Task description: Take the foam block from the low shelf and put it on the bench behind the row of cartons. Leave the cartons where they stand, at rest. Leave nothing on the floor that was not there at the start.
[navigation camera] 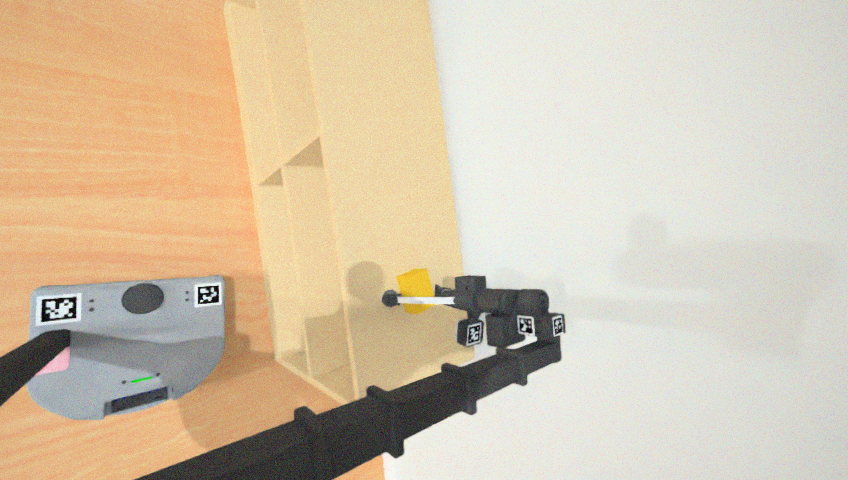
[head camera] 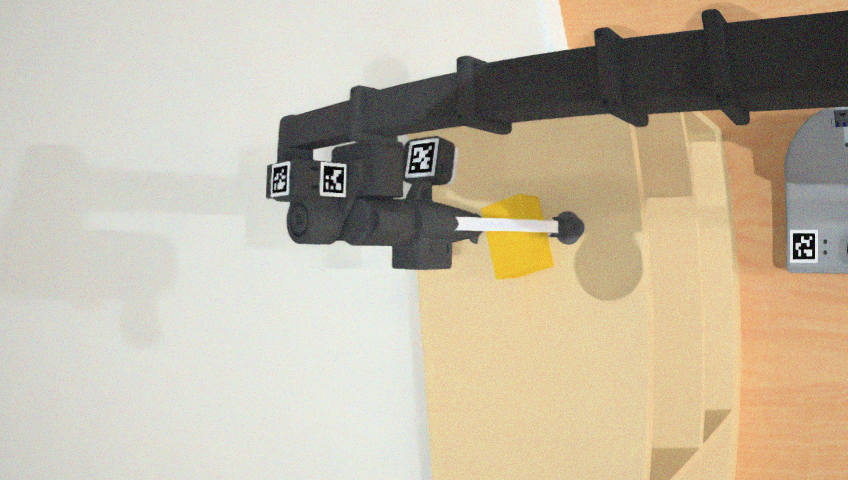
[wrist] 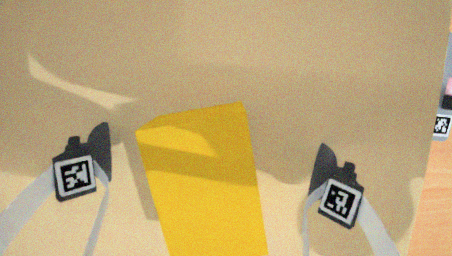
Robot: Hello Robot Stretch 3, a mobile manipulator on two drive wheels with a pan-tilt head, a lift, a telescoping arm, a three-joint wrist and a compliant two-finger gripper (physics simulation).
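Seen in the pictures: gripper, between the fingertips: [navigation camera: 410, 294]; robot's base, origin of its link: [navigation camera: 143, 297].
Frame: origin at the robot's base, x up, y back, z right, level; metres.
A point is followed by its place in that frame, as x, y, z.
The yellow foam block [head camera: 520, 258] @(0.656, -0.016, 0.466) [navigation camera: 414, 279] @(0.656, -0.018, 0.464) [wrist: 215, 215] rests on the top board of the pale wooden low shelf [head camera: 535, 368] @(0.611, -0.159, 0.466) [navigation camera: 380, 118] @(0.611, -0.404, 0.420) [wrist: 300, 40]. My gripper [head camera: 522, 226] @(0.610, 0.021, 0.485) [navigation camera: 415, 296] @(0.610, 0.021, 0.485) [wrist: 213, 153] @(0.610, 0.021, 0.485) is open, and its two fingers stand apart on either side of the block, with a gap on each side in the wrist view. In the head and navigation views a white finger strip crosses over the block and hides part of it. The block's near end is cut off by the lower edge of the wrist view. The bench and the cartons do not show.
My grey base [head camera: 815, 202] @(0.160, 0.082, 0.104) [navigation camera: 130, 339] @(0.160, 0.090, -0.021) stands on the wooden floor [head camera: 797, 380] @(0.001, -0.285, 0.138) [navigation camera: 119, 148] @(0.000, -0.421, -0.048), beside the shelf's open compartments. My black telescoped arm [head camera: 547, 83] @(0.959, 0.100, 0.237) [navigation camera: 416, 410] @(0.959, 0.098, 0.218) reaches across the shelf's end. A pale surface [head camera: 208, 386] @(0.958, -0.177, 0.700) [navigation camera: 595, 118] @(0.984, -0.328, 0.688) borders the shelf's far side.
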